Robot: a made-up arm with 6 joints.
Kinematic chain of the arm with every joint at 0, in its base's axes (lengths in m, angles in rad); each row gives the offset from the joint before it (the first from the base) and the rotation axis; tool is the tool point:
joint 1: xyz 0 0 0.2 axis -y
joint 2: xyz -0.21 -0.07 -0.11 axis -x
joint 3: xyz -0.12 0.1 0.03 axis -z
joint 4: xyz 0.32 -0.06 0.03 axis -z
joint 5: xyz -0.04 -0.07 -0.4 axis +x
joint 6: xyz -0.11 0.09 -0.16 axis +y
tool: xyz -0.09 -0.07 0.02
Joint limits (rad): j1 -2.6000..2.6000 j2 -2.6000..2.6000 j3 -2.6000..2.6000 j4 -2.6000..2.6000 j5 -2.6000..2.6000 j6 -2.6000..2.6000
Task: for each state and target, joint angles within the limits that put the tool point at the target. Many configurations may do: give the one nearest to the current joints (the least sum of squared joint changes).
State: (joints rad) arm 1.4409 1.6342 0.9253 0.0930 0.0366 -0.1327
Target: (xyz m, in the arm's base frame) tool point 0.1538 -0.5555 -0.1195
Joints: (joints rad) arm 1.5685 1.5018 0.8944 0.1933 0.1052 -0.1138
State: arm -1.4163 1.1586 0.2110 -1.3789 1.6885 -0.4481
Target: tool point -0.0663 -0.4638 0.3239
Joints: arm -1.4014 1.1328 0.0958 -1.6211 1.5203 -0.3760
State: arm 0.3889 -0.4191 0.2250 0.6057 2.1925 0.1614
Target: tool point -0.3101 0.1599 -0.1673
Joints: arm -0.1941 0.0697 -0.3535 0.5306 1.7761 0.0871
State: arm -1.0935 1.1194 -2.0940 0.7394 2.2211 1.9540
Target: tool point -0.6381 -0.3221 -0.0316
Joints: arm -0.4422 1.4554 -2.0584 0.9467 1.8672 2.1319
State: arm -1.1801 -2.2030 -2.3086 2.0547 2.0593 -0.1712
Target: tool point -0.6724 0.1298 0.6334
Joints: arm -0.3985 -1.8156 -2.6000 1.8556 2.0424 -0.1087
